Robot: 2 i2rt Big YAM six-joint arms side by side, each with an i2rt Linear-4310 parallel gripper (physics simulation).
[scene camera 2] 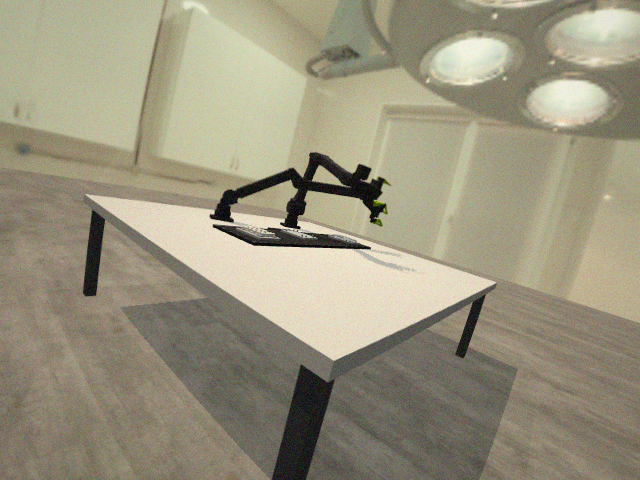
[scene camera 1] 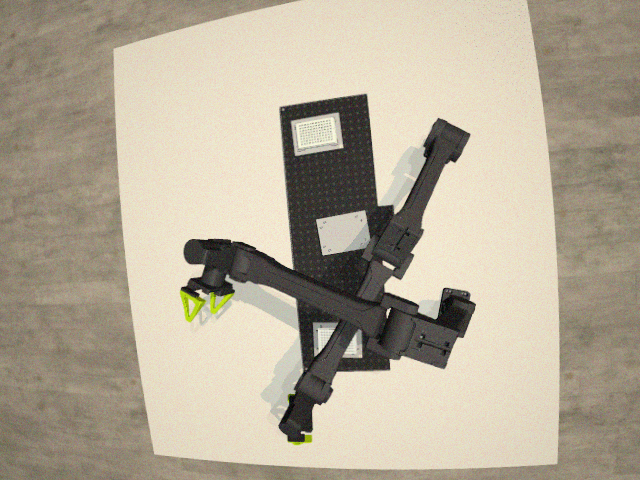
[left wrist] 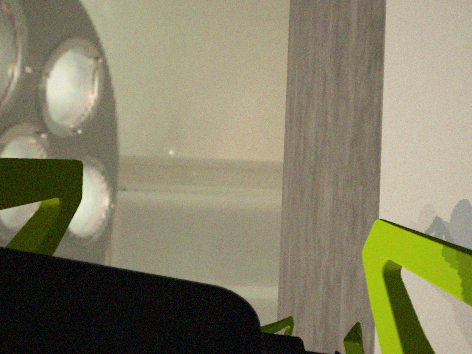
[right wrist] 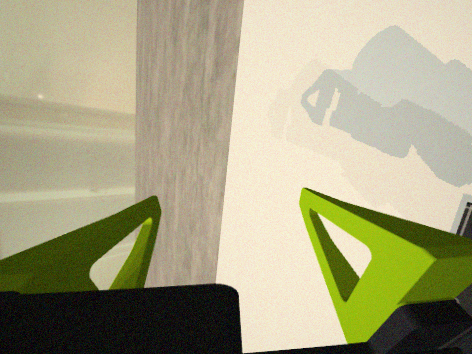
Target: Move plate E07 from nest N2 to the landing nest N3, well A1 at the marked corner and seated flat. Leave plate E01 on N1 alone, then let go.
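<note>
Two white well plates show in scene camera 1. One plate point(scene camera 1: 316, 132) sits on a grey nest near the board's top end. The other plate point(scene camera 1: 356, 345) sits near the bottom end, partly hidden under an arm. Their labels are unreadable, so I cannot tell E07 from E01. A bare pale nest point(scene camera 1: 336, 229) with small corner marks lies between them. My left gripper point(scene camera 1: 202, 313) is open and empty, left of the board. My right gripper point(scene camera 1: 295, 419) point(right wrist: 230, 199) is open and empty, beyond the board's bottom end. Both are raised above the table and overlap in scene camera 2.
The black perforated board point(scene camera 1: 330, 180) point(scene camera 2: 330, 242) lies on the pale table point(scene camera 1: 206, 129) point(scene camera 2: 310, 294). The two dark arms cross over the board's lower half, the left arm above the right. A large lamp point(scene camera 2: 511, 77) point(left wrist: 95, 135) appears in the background.
</note>
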